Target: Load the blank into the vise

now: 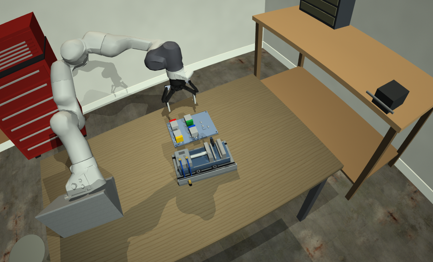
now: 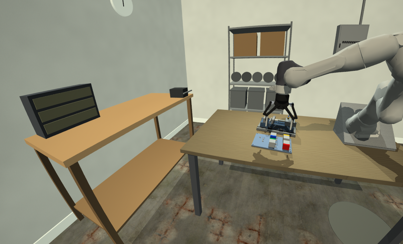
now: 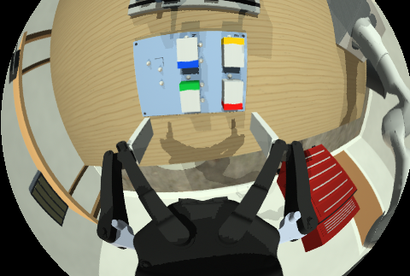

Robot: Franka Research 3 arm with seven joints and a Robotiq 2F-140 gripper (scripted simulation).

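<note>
The green-ended blank lies 13 cm below my hand, 2 cm ahead of it and 1 cm to the right of it. Round my hand: red-ended blank 13 cm below, 7 cm behind; blue-ended blank 13 cm below, 10 cm to the right, 2 cm ahead; work stop 26 cm to the right, 7 cm ahead, 6 cm below.
</note>
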